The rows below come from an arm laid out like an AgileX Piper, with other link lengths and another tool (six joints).
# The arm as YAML. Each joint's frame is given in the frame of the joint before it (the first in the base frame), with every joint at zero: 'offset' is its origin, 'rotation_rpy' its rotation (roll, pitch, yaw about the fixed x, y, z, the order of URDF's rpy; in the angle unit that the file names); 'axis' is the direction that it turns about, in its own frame. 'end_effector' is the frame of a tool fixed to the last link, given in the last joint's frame.
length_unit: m
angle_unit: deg
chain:
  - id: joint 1
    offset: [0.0, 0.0, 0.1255]
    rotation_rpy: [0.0, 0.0, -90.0]
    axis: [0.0, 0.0, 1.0]
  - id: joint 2
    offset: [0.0, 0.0, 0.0]
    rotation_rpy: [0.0, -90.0, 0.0]
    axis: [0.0, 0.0, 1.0]
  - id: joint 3
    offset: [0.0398, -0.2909, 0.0]
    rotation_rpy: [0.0, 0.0, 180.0]
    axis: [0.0, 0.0, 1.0]
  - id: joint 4
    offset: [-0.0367, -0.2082, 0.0]
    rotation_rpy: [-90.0, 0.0, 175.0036]
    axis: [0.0, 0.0, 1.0]
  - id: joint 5
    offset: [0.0, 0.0, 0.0]
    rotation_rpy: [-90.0, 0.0, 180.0]
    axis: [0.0, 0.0, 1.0]
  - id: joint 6
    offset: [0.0, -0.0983, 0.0]
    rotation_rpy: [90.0, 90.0, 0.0]
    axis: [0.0, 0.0, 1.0]
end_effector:
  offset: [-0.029, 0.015, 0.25]
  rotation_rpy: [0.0, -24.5, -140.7]
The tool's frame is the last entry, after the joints.
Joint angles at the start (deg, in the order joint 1, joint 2, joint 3, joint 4, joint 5, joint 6):
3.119 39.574 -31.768 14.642 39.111 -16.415
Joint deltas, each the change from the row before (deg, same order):
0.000 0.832 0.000 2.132 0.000 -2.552
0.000 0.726 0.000 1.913 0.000 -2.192
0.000 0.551 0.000 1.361 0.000 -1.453
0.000 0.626 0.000 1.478 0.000 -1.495
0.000 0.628 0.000 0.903 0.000 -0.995
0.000 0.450 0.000 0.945 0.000 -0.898
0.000 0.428 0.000 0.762 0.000 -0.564
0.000 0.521 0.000 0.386 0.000 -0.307
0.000 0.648 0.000 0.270 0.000 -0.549
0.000 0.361 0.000 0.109 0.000 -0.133
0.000 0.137 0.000 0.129 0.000 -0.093
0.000 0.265 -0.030 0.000 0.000 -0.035
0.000 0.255 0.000 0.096 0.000 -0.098
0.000 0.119 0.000 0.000 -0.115 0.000
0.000 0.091 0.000 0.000 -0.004 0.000
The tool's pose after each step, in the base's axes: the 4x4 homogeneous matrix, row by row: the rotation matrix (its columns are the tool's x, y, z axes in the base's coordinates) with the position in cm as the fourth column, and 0 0 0 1 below. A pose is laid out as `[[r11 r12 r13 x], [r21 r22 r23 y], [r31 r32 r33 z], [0 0 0 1]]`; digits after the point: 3 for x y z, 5 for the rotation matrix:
[[0.48933 0.65680 0.57374 25.113], [0.84953 -0.50768 -0.14337 10.411], [0.19711 0.55756 -0.80639 11.221], [0 0 0 1]]
[[0.47107 0.67127 0.57227 25.021], [0.85943 -0.49540 -0.12634 11.075], [0.19869 0.55134 -0.81028 11.122], [0 0 0 1]]
[[0.45930 0.68103 0.57030 24.962], [0.86526 -0.48822 -0.11384 11.545], [0.20090 0.54575 -0.81351 11.054], [0 0 0 1]]
[[0.44754 0.69117 0.56744 24.902], [0.87064 -0.48165 -0.09999 12.054], [0.20420 0.53879 -0.81732 10.983], [0 0 0 1]]
[[0.44036 0.69967 0.56263 24.859], [0.87442 -0.47636 -0.09201 12.359], [0.20363 0.53249 -0.82157 10.834], [0 0 0 1]]
[[0.43374 0.70601 0.55985 24.824], [0.87712 -0.47304 -0.08301 12.682], [0.20622 0.52706 -0.82443 10.781], [0 0 0 1]]
[[0.43048 0.71113 0.55586 24.800], [0.87802 -0.47267 -0.07527 12.945], [0.20921 0.52046 -0.82786 10.720], [0 0 0 1]]
[[0.42972 0.71648 0.54954 24.777], [0.87867 -0.47203 -0.07166 13.076], [0.20805 0.51366 -0.83239 10.554], [0 0 0 1]]
[[0.42638 0.72364 0.54272 24.742], [0.88165 -0.46660 -0.07050 13.157], [0.20221 0.50855 -0.83695 10.299], [0 0 0 1]]
[[0.42638 0.72713 0.53804 24.725], [0.88221 -0.46565 -0.06982 13.191], [0.19977 0.50443 -0.84002 10.156], [0 0 0 1]]
[[0.42610 0.72850 0.53639 24.718], [0.88233 -0.46560 -0.06855 13.236], [0.19981 0.50249 -0.84118 10.118], [0 0 0 1]]
[[0.42651 0.73066 0.53313 24.720], [0.88264 -0.46498 -0.06886 13.235], [0.19759 0.49993 -0.84323 10.022], [0 0 0 1]]
[[0.42650 0.73308 0.52980 24.707], [0.88297 -0.46446 -0.06814 13.266], [0.19612 0.49686 -0.84538 9.925], [0 0 0 1]]
[[0.42729 0.73282 0.52953 24.758], [0.88264 -0.46500 -0.06871 13.247], [0.19588 0.49675 -0.84550 9.910], [0 0 0 1]]
[[0.42761 0.73356 0.52824 24.755], [0.88265 -0.46498 -0.06880 13.246], [0.19515 0.49567 -0.84630 9.870], [0 0 0 1]]

